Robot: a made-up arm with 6 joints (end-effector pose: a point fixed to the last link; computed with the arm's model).
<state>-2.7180 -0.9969 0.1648 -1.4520 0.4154 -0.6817</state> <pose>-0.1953 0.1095 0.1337 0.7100 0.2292 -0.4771</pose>
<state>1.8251 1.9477 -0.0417 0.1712 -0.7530 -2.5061</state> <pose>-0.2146 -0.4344 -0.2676 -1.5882 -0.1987 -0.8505</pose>
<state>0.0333 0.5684 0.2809 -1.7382 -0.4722 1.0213</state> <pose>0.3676 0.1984 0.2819 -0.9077 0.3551 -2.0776</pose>
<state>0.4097 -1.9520 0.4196 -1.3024 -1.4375 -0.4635</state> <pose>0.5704 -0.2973 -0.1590 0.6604 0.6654 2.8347</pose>
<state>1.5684 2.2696 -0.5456 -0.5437 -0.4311 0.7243</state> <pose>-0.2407 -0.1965 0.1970 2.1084 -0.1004 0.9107</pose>
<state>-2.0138 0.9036 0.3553 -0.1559 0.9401 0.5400</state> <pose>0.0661 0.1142 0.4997 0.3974 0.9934 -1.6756</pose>
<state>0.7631 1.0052 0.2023 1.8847 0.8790 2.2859</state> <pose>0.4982 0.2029 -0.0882 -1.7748 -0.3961 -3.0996</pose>
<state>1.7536 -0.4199 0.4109 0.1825 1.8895 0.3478</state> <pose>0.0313 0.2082 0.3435 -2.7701 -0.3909 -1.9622</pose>
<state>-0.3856 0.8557 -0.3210 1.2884 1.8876 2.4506</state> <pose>-0.0288 0.2623 0.5829 0.1559 1.0223 -0.4534</pose>
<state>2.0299 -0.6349 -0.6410 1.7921 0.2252 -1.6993</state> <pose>-0.0679 0.2916 -0.0633 -1.3715 -0.7015 2.8993</pose>
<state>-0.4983 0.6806 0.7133 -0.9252 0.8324 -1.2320</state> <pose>0.3419 0.2094 0.3155 -1.4763 -0.6660 2.9335</pose>
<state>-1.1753 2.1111 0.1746 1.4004 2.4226 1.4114</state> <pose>0.2661 0.1435 0.2254 0.0321 -0.0920 -2.0621</pose>
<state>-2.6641 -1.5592 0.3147 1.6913 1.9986 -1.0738</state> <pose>0.0912 -0.7291 0.3176 0.2791 -1.4172 -1.5895</pose>
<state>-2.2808 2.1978 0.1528 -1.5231 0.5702 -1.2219</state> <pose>0.2508 -0.3807 0.3486 -1.6197 -0.0681 1.3706</pose>
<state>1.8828 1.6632 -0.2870 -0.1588 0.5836 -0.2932</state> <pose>-0.1416 0.1195 0.3870 2.3106 0.6228 0.7858</pose>
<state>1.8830 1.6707 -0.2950 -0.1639 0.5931 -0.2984</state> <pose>-0.1374 0.1173 0.3936 2.3305 0.6275 0.8033</pose>
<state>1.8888 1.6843 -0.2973 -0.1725 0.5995 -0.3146</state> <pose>-0.1366 0.1134 0.3996 2.3524 0.6344 0.8384</pose>
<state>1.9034 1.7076 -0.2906 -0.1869 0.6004 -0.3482</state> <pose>-0.1413 0.1069 0.4044 2.3775 0.6436 0.9021</pose>
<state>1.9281 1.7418 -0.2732 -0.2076 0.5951 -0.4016</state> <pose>-0.1525 0.0966 0.4083 2.4069 0.6530 0.9983</pose>
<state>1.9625 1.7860 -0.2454 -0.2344 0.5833 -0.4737</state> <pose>-0.1695 0.0819 0.4116 2.4400 0.6589 1.1248</pose>
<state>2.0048 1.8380 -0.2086 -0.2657 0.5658 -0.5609</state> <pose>-0.1912 0.0623 0.4147 2.4738 0.6572 1.2734</pose>
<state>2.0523 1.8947 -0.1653 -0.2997 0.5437 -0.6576</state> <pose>-0.2155 0.0381 0.4179 2.5031 0.6456 1.4312</pose>
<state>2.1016 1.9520 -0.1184 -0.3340 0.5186 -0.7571</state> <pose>-0.2403 0.0105 0.4208 2.5217 0.6248 1.5833</pose>
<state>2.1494 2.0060 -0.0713 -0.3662 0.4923 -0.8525</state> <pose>-0.2637 -0.0180 0.4229 2.5270 0.5988 1.7177</pose>
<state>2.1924 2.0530 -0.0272 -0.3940 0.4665 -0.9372</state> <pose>-0.2845 -0.0446 0.4238 2.5197 0.5731 1.8265</pose>
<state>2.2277 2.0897 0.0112 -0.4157 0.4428 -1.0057</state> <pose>-0.3023 -0.0667 0.4228 2.5038 0.5527 1.9055</pose>
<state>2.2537 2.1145 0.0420 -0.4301 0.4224 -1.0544</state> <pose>-0.3168 -0.0822 0.4201 2.4843 0.5404 1.9550</pose>
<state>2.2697 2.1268 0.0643 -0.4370 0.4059 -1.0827</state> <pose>-0.3283 -0.0905 0.4155 2.4651 0.5375 1.9775</pose>
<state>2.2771 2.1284 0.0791 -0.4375 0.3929 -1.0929</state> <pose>-0.3372 -0.0924 0.4096 2.4477 0.5423 1.9779</pose>
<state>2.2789 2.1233 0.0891 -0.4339 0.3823 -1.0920</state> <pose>-0.3444 -0.0902 0.4027 2.4313 0.5518 1.9650</pose>
